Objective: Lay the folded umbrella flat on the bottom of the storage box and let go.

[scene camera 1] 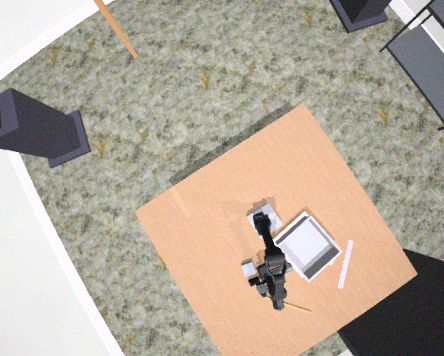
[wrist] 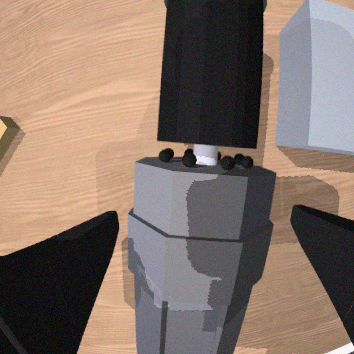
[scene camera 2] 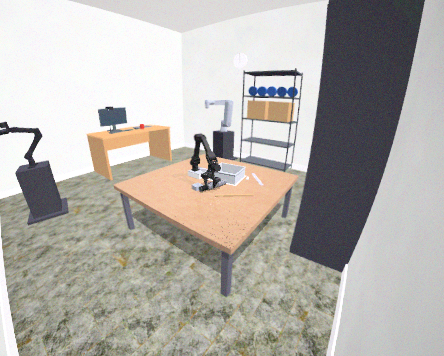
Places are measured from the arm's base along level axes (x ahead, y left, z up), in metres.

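Pixels of known places: gripper, fingertip midpoint: [scene camera 1: 264,275] [wrist: 206,217] [scene camera 2: 209,187]; arm's base, origin of the base link: [scene camera 1: 259,218] [scene camera 2: 195,169].
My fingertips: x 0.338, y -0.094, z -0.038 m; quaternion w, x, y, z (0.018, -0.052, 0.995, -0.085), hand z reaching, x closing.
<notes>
Ahead of a thing's pixels: the offset from my fingertips to its top centre. "*": to the spot under its first point.
The folded umbrella @[0.040 m up, 0.004 m ahead, 0.039 m left] [wrist: 200,205] lies on the table, with a grey body and a black handle @[* 0.031 m up, 0.003 m back, 0.065 m right] [scene camera 1: 254,281] [scene camera 2: 203,188]; the arm hides part of it in the scene views. My gripper [wrist: 206,217] is open. In the wrist view its fingers stand apart on either side of the grey body, near the handle end, and hold nothing. The open storage box @[0.078 m up, 0.083 m back, 0.294 m left] [scene camera 1: 307,241] [scene camera 2: 230,178] stands beside the arm. It has light walls, and no umbrella shows inside it. A white edge of it shows at the bottom right of the wrist view.
A pale blue block @[0.017 m up, 0.073 m back, 0.073 m right] [scene camera 1: 248,269] [scene camera 2: 196,187] [wrist: 317,85] lies close beside the umbrella's handle. A thin wooden stick @[0.007 m down, 0.223 m ahead, 0.072 m left] [scene camera 1: 300,307] [scene camera 2: 237,195] [wrist: 6,131] lies on the other side. A white strip @[0.017 m down, 0.124 m ahead, 0.492 m left] [scene camera 1: 345,264] [scene camera 2: 257,179] lies beyond the box.
</notes>
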